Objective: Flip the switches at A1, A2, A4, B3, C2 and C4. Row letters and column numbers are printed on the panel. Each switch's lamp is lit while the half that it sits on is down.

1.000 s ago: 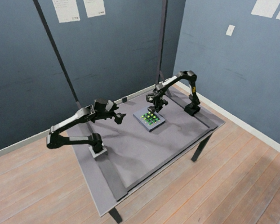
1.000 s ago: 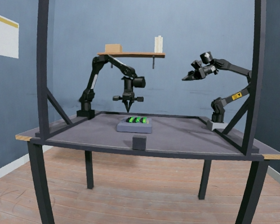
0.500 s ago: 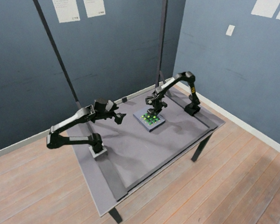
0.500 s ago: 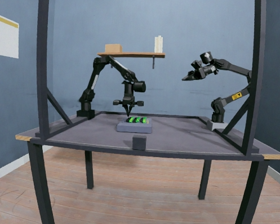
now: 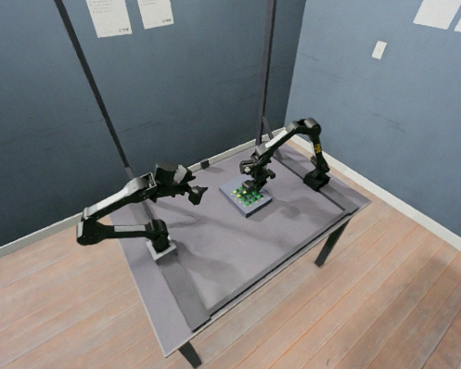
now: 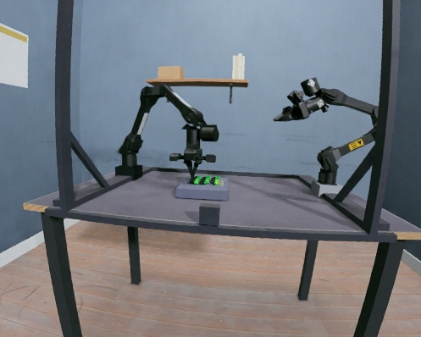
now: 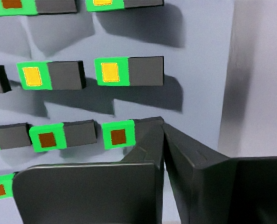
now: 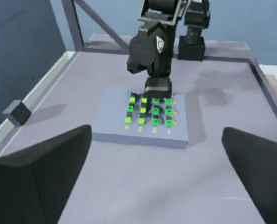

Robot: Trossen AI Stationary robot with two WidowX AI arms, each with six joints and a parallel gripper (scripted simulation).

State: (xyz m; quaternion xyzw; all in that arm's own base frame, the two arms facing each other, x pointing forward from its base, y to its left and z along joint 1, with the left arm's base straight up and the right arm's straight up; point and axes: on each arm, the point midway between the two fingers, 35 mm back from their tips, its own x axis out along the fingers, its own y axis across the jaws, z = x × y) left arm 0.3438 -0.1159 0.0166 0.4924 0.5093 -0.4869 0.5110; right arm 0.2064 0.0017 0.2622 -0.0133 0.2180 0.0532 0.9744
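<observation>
Right now the switch C2 is 2 cm to the right of my left hand and 3 cm below it. From my left hand the other things lie so: switch C1: 4 cm ahead, 1 cm to the right, 3 cm below; then switch B2: 1 cm ahead, 6 cm to the right, 3 cm below; then switch C3: 3 cm behind, 2 cm to the right, 3 cm below.
</observation>
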